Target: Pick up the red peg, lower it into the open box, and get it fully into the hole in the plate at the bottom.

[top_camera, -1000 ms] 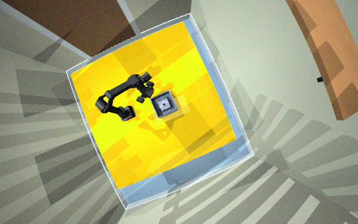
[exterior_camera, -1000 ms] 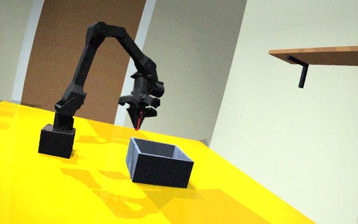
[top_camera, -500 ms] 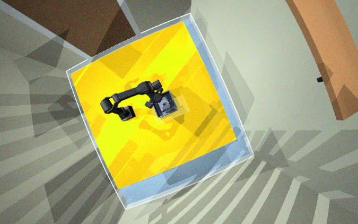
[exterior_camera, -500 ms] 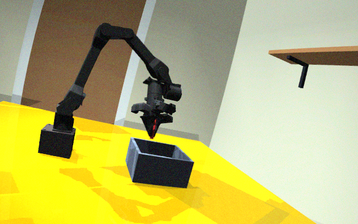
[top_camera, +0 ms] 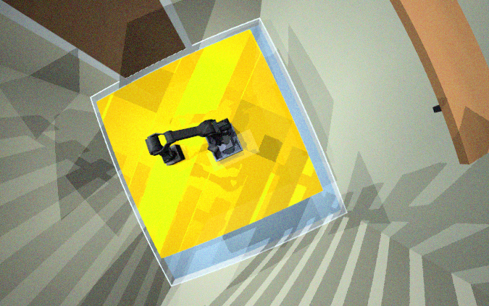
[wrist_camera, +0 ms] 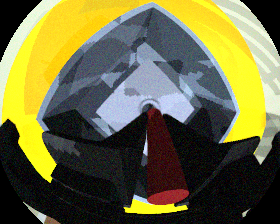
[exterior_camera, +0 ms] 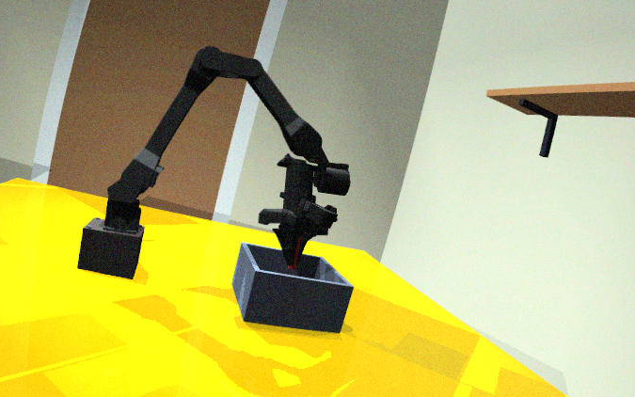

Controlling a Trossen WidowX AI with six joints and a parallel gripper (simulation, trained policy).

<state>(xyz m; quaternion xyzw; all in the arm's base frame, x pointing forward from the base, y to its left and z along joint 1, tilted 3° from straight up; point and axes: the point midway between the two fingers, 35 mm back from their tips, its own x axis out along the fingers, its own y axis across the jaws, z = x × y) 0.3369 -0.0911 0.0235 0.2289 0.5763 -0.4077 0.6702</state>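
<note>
My gripper tip is 30 mm below the red peg and 10 mm to the right of it. From my gripper tip the other things lie so: grey box (60 mm below); plate (40 mm below).
</note>
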